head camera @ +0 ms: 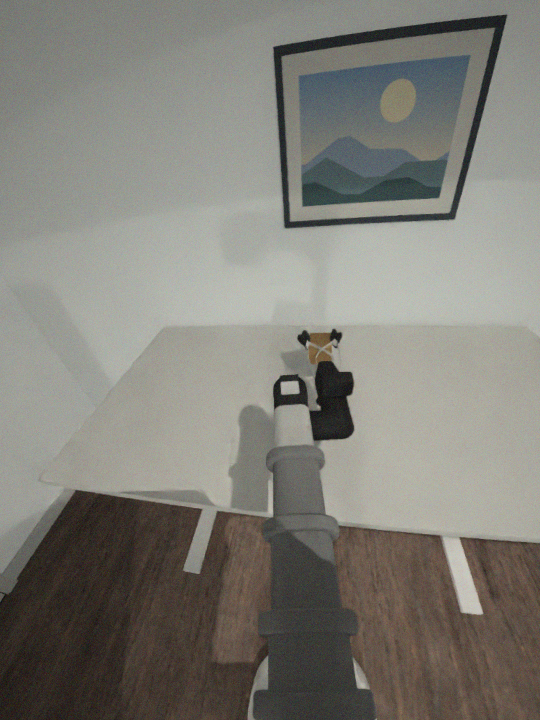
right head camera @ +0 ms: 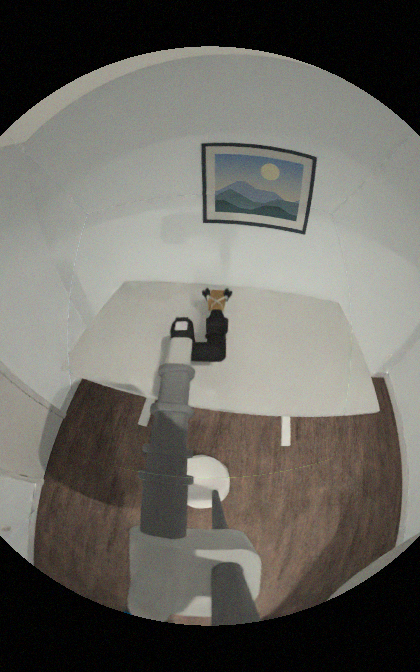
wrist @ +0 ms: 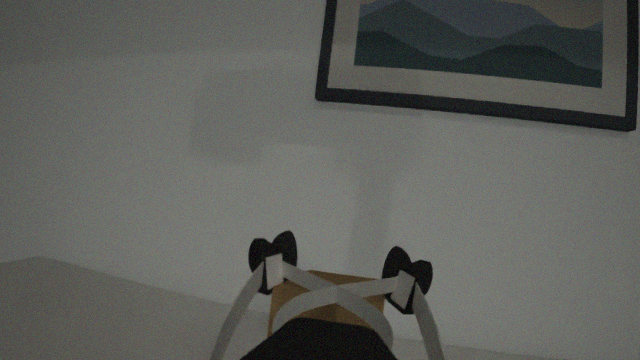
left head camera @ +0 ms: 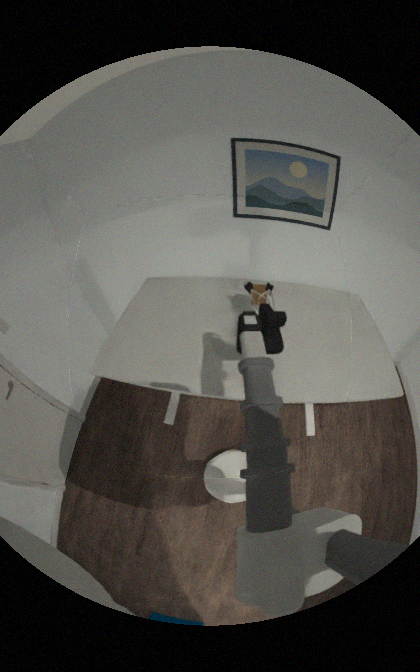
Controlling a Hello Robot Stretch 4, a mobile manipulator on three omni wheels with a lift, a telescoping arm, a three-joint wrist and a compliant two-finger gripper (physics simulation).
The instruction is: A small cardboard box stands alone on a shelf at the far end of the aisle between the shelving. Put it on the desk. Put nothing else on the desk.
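Places are measured from the robot's base along level axes (x ahead, y left, z up), in centimetres.
Pixels of known places: gripper, fingertip midpoint: (head camera: 318, 332) (wrist: 340, 259).
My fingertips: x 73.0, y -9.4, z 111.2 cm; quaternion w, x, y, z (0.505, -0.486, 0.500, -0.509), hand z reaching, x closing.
Note:
Behind a point stands the place of what it marks.
The small cardboard box (head camera: 320, 344) {x 68.3, y -9.2, z 110.3 cm} (left head camera: 259, 292) (right head camera: 217, 298) (wrist: 330, 312) {x 66.1, y -9.1, z 109.7 cm} is brown and sits between the two dark fingertips of my gripper (head camera: 319, 337) {x 73.0, y -9.4, z 111.2 cm} (left head camera: 259, 287) (right head camera: 217, 293) (wrist: 340, 259) {x 73.0, y -9.4, z 111.2 cm}, which is shut on it. In the wrist view the crossed finger straps and the dark gripper body hide part of the box. The arm reaches out over the white desk (head camera: 418, 442) {x 48.3, y -31.3, z 92.3 cm} (left head camera: 310, 370) (right head camera: 300, 375) (wrist: 100, 310) {x 97.8, y 26.2, z 92.3 cm}, and gripper and box are over its far part, near the wall. A shadow lies on the desk left of the box. A gap between box and desk top is hard to judge.
A framed mountain picture (head camera: 372, 221) {x 105.5, y -31.5, z 131.8 cm} (left head camera: 280, 219) (right head camera: 252, 227) (wrist: 425, 102) {x 107.0, y -21.5, z 131.9 cm} hangs on the wall behind the desk. Walls stand at the left and right. White desk feet (head camera: 463, 581) (left head camera: 310, 420) (right head camera: 285, 432) show on the brown wooden floor below the front edge.

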